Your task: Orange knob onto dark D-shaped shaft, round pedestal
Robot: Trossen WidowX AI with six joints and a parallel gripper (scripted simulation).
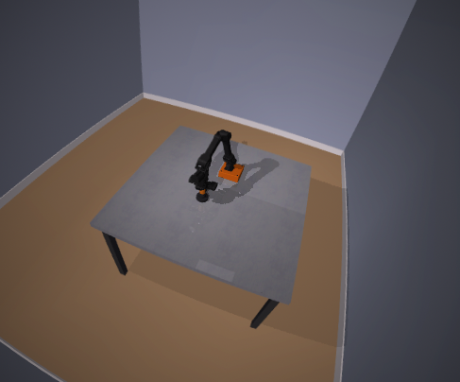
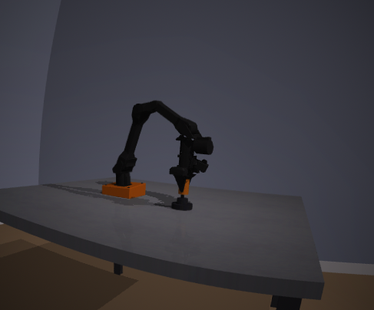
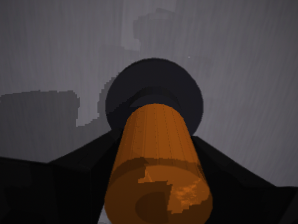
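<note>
Now: gripper tip 20 mm below the orange knob. Round my gripper tip: dark round pedestal: 40 mm below.
</note>
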